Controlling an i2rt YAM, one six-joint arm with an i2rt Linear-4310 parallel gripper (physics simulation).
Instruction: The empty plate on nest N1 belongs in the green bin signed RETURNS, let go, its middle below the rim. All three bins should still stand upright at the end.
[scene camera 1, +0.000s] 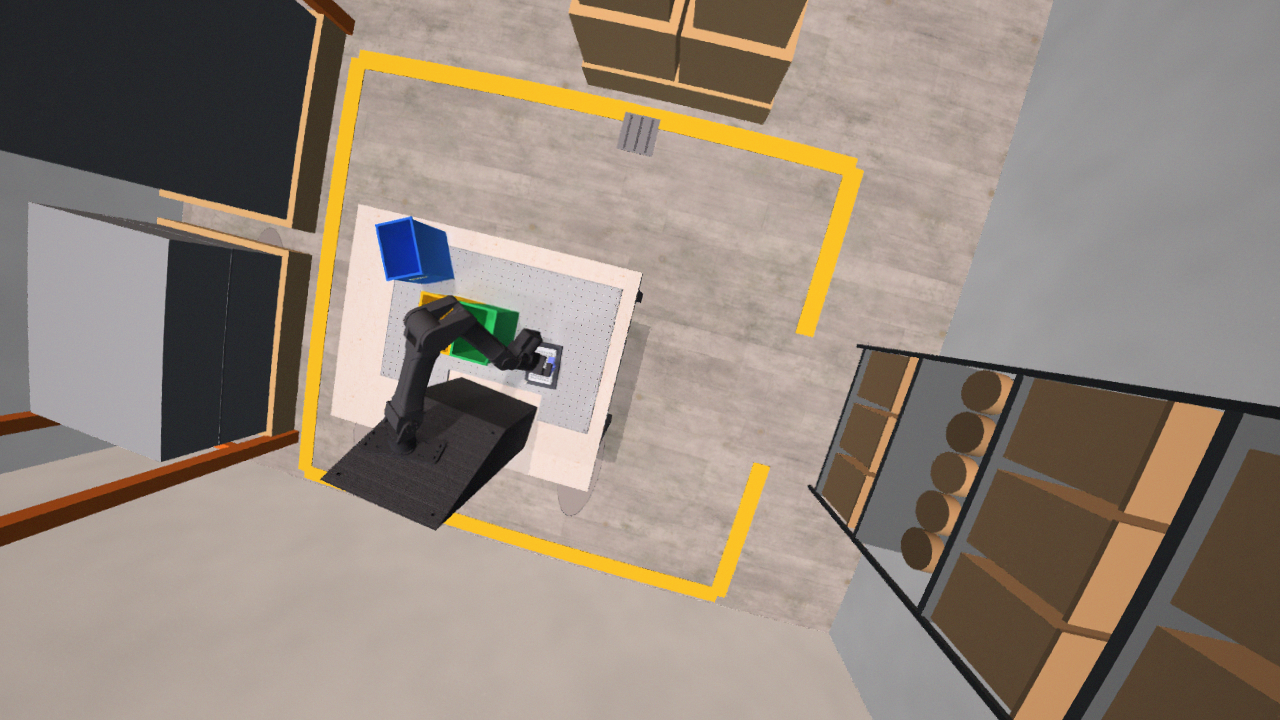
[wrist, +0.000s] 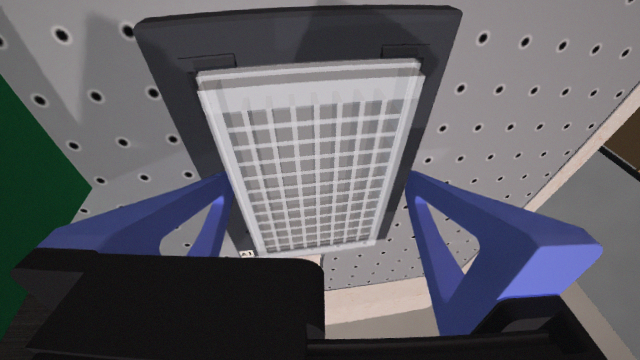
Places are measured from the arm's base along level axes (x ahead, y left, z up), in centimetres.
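Pixels of known places: gripper, between the fingertips: (scene camera 1: 542, 364) (wrist: 319, 180); arm's base, origin of its link: (scene camera 1: 404, 446).
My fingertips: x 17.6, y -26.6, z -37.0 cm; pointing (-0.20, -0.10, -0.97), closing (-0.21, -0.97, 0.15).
Note:
Ahead of a thing's pixels: the offset from my fingertips to its middle. "*": to the spot under its first point. Level surfaces: height alone.
The clear, gridded plate @(dx -0.4, dy +0.3, dz +0.0 cm) (scene camera 1: 540, 380) (wrist: 320, 150) lies in the dark nest @(* dx +3.5, dy -4.7, dz -0.1 cm) (scene camera 1: 557, 354) (wrist: 300, 37) on the perforated board, right of the green bin. Its wells look empty. My gripper (scene camera 1: 549, 364) (wrist: 319, 180) is open, with its blue fingers on either side of the plate's long sides in the wrist view. Contact or exact height cannot be told. The green bin @(dx +12.0, dy +16.6, dz +7.1 cm) (scene camera 1: 508, 324) (wrist: 35, 190) stands upright near the arm, partly hidden by it in the scene view; its sign is not readable.
The blue bin @(dx +39.1, dy +40.0, dz +7.1 cm) (scene camera 1: 435, 254) stands at the table's back left corner. A yellow bin @(* dx +24.2, dy +32.8, dz +11.8 cm) (scene camera 1: 431, 296) shows partly behind the arm, left of the green bin. The perforated board @(dz -1.9 cm) (scene camera 1: 586, 358) (wrist: 520, 107) lies on the pale table @(dz -3.2 cm) (scene camera 1: 559, 461). The dark arm base (scene camera 1: 384, 479) stands at the front.

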